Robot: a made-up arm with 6 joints.
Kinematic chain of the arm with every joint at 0, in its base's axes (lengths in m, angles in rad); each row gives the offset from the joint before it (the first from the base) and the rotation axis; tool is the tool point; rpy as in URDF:
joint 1: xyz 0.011 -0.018 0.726 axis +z
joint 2: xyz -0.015 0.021 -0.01 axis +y
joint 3: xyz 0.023 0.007 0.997 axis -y
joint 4: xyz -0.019 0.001 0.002 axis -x
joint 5: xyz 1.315 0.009 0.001 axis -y
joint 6: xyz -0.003 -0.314 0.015 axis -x
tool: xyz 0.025 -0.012 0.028 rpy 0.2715 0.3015 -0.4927
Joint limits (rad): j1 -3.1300..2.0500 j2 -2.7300..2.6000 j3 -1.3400..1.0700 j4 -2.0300..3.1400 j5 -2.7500..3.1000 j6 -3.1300..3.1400
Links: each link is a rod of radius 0.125 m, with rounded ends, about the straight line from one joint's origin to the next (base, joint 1, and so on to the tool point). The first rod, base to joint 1, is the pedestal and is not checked.
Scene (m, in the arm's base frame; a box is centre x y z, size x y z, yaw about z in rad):
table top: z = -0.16
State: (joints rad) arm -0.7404 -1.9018 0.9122 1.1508 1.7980 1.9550
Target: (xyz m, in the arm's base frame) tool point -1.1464 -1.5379 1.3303
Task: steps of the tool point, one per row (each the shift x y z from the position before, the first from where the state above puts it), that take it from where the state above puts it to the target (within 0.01 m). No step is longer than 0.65 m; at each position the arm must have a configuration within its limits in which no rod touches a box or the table.
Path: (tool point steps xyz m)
1: -0.3102 -0.5214 0.1382
2: -0.1436 -0.5823 0.1350
3: 0.0317 -0.5885 0.1305
4: 0.1978 -0.5409 0.1243
5: 0.3381 -0.4459 0.1168
6: 0.4393 -0.3151 0.1077

